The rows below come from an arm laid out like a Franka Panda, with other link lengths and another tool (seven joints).
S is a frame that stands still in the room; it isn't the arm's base.
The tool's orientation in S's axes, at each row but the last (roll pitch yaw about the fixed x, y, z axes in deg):
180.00, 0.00, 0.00
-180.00, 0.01, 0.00
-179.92, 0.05, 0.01
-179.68, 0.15, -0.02
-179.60, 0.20, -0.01
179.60, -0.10, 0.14
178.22, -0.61, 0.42
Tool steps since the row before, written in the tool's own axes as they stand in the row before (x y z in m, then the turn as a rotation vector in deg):
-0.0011, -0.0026, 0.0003, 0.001, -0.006, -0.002
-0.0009, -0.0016, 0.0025, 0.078, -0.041, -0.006
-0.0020, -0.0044, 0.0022, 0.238, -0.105, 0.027
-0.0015, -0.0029, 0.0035, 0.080, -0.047, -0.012
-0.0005, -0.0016, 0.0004, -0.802, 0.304, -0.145
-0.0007, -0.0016, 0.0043, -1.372, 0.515, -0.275
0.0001, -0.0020, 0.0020, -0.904, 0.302, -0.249
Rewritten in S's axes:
-0.0011, 0.0026, -0.0003, 0.001, 0.006, 0.002
-0.0009, 0.0016, -0.0025, 0.078, 0.041, 0.006
-0.0020, 0.0044, -0.0022, 0.238, 0.105, -0.027
-0.0015, 0.0029, -0.0035, 0.080, 0.047, 0.012
-0.0005, 0.0016, -0.0004, -0.802, -0.305, 0.146
-0.0007, 0.0016, -0.0043, -1.371, -0.516, 0.276
0.0001, 0.0019, -0.0021, -0.905, -0.301, 0.249

